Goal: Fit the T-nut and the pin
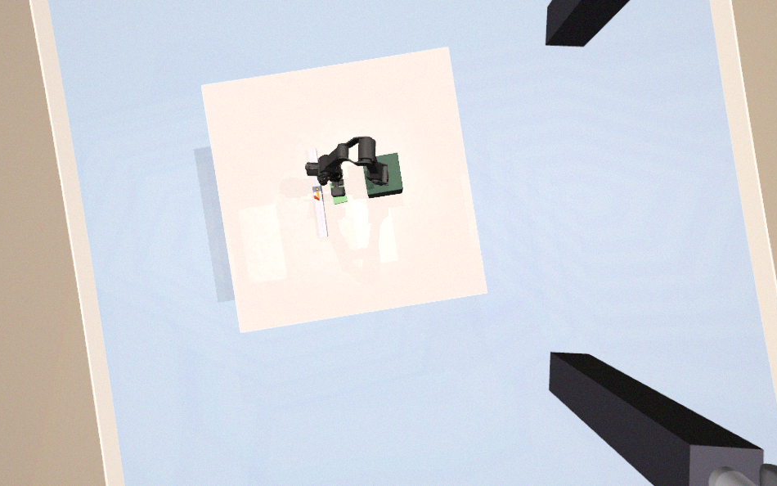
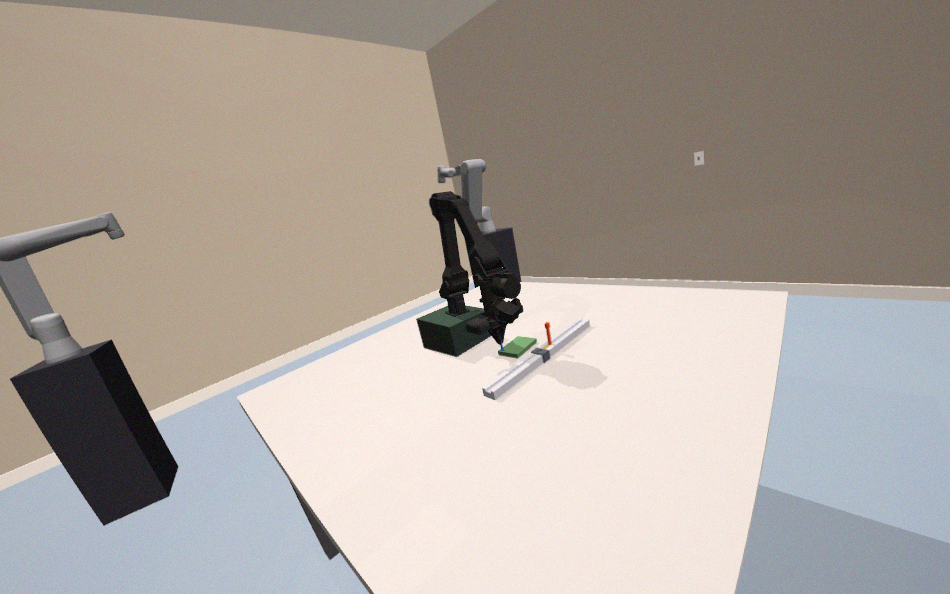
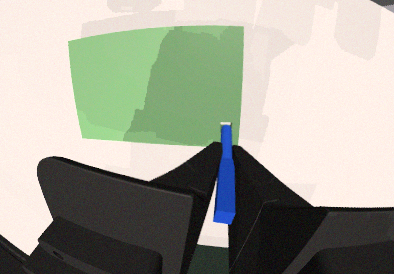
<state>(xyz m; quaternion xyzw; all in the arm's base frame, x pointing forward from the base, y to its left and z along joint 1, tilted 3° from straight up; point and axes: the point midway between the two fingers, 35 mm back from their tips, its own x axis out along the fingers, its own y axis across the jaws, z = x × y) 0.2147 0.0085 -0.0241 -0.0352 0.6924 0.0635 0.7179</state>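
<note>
My gripper tip is 10 mm short of the green tray, 30 mm to the right of it and 30 mm above it. The rest, counted from my gripper tip: brass T-nut 110 mm ahead, 70 mm to the left, 10 mm above; then aluminum rail 120 mm ahead, 50 mm to the left, 20 mm below; then blue pin right at my gripper tip.
</note>
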